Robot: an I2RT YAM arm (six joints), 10 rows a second.
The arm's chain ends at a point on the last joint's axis. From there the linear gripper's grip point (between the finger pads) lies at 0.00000 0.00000 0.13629 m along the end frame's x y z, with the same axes.
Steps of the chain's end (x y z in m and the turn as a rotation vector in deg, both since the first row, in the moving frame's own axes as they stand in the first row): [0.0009, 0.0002, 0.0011, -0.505, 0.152, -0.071]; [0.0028, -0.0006, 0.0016, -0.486, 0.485, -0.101]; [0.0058, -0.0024, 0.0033, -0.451, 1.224, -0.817]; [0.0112, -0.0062, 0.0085, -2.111, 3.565, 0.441]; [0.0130, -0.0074, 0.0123, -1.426, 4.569, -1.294]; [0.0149, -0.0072, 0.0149, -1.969, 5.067, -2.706]
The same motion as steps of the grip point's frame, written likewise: [0.0013, 0.0014, 0.0011, -0.505, 0.152, -0.071]; [0.0040, 0.0006, 0.0016, -0.486, 0.485, -0.101]; [0.0087, -0.0013, 0.0033, -0.451, 1.224, -0.817]; [0.0197, -0.0012, 0.0081, -2.111, 3.565, 0.441]; [0.0239, -0.0041, 0.0118, -1.426, 4.569, -1.294]; [0.0270, -0.0028, 0.0143, -1.969, 5.067, -2.706]
